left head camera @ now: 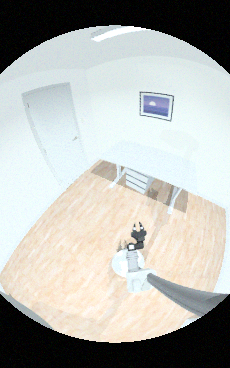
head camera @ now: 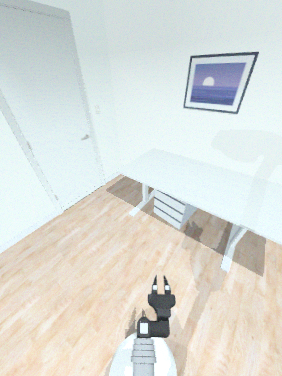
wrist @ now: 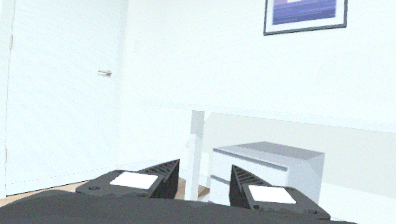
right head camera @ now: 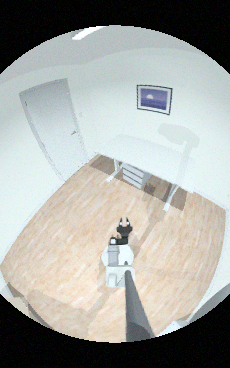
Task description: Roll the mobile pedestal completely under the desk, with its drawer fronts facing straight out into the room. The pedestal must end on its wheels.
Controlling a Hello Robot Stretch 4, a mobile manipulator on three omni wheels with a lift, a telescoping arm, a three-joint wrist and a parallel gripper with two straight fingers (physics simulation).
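The white pedestal (head camera: 169, 207) (left head camera: 136, 180) (right head camera: 132, 175) (wrist: 270, 148) stands upright under the front part of the white desk (head camera: 190, 175) (left head camera: 145, 152) (right head camera: 145, 150) (wrist: 300, 119). It is nearer the left desk leg (head camera: 146, 192) (wrist: 197, 150), with a gap between them. Its drawer fronts face out into the room and look roughly parallel to the desk's front edge. The desktop hides its top in the head view; its wheels cannot be made out. My gripper (head camera: 160, 277) (left head camera: 138, 225) (right head camera: 124, 220) (wrist: 204, 177) is open and empty, out in front of the desk, apart from the pedestal.
The right desk leg's foot (head camera: 227, 262) (left head camera: 171, 206) reaches forward on the floor, right of the pedestal. A closed door (head camera: 55, 110) (wrist: 60, 90) is in the wall at the left. A framed picture (head camera: 220, 82) (wrist: 305, 15) hangs on the wall behind the desk.
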